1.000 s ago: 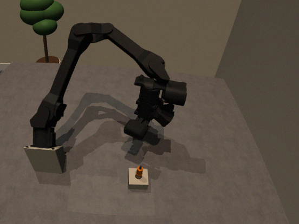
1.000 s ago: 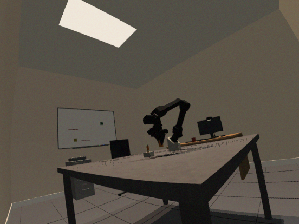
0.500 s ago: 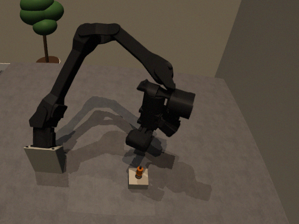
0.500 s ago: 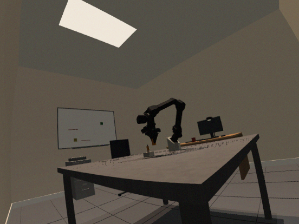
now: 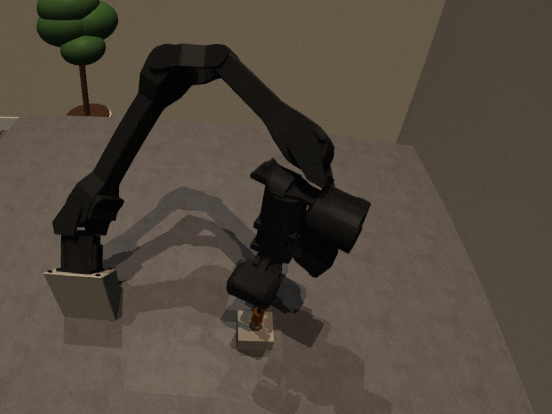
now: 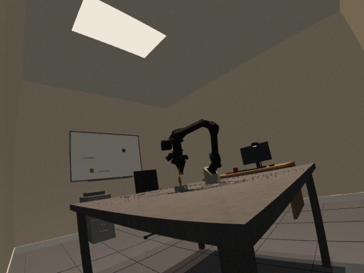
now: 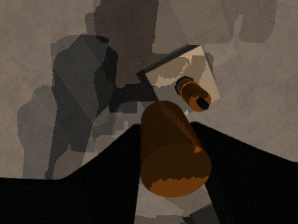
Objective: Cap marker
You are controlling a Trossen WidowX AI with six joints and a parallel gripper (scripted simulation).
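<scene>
Right now the holder block is 10 mm behind my gripper tip, 30 mm to the right of it and 100 mm below it. From my gripper tip the other things lie so: orange marker cap: 10 mm above.
</scene>
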